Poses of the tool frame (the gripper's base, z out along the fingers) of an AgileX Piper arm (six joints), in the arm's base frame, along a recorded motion.
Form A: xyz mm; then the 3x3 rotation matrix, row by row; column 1 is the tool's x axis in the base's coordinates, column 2 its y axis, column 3 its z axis. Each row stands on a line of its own.
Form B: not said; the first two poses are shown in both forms.
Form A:
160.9, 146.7, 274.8
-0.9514, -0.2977, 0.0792
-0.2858, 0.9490, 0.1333
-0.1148, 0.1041, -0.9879
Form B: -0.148, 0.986, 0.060, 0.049, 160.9, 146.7, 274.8
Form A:
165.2, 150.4, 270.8
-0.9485, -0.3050, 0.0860
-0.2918, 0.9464, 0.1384
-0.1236, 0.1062, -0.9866
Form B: -0.151, 0.985, 0.062, 0.053, 165.2, 150.4, 270.8
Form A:
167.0, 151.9, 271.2
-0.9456, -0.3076, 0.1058
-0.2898, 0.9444, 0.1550
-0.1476, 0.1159, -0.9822
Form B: -0.152, 0.984, 0.069, 0.064, 167.0, 151.9, 271.2
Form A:
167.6, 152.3, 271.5
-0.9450, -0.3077, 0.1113
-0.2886, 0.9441, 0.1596
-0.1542, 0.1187, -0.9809
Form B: -0.152, 0.984, 0.071, 0.067, 167.6, 152.3, 271.5
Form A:
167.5, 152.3, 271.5
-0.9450, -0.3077, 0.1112
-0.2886, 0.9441, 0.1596
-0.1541, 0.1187, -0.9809
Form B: -0.152, 0.984, 0.071, 0.067, 167.5, 152.3, 271.5
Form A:
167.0, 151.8, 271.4
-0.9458, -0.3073, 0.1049
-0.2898, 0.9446, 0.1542
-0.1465, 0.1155, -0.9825
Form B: -0.152, 0.984, 0.069, 0.064, 167.0, 151.8, 271.4
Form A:
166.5, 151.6, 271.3
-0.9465, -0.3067, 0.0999
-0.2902, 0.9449, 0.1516
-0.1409, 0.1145, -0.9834
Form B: -0.152, 0.984, 0.068, 0.061, 166.5, 151.6, 271.3
